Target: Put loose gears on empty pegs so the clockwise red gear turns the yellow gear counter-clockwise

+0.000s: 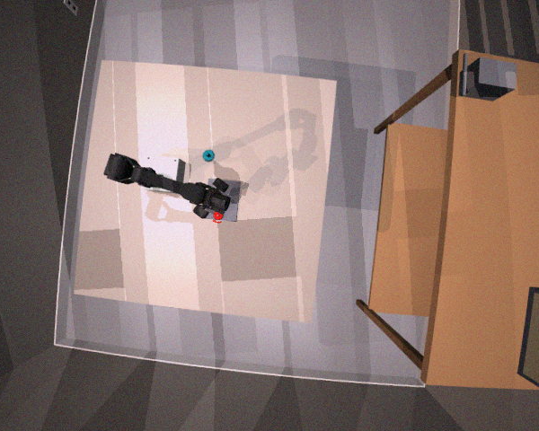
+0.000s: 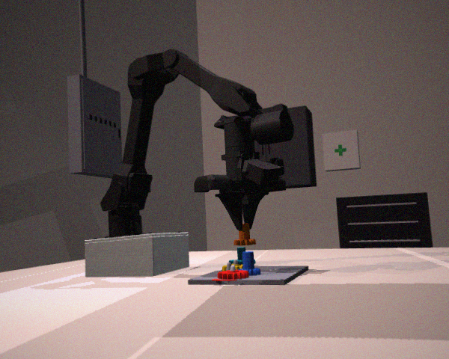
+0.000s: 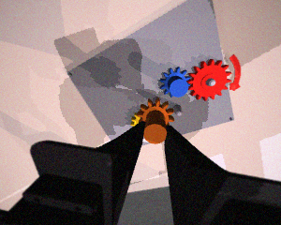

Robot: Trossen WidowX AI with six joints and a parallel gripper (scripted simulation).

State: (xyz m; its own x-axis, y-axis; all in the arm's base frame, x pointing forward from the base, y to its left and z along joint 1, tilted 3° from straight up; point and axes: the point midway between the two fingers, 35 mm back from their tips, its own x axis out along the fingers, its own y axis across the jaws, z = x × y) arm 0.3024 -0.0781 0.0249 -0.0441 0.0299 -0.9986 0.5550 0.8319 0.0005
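Now: the orange gear 1 cm below my gripper tip. From my gripper tip the other things lie so: red gear (7 cm to the right, 7 cm below); blue gear (1 cm ahead, 3 cm to the right, 6 cm below); yellow gear (3 cm behind, 3 cm to the left, 7 cm below).
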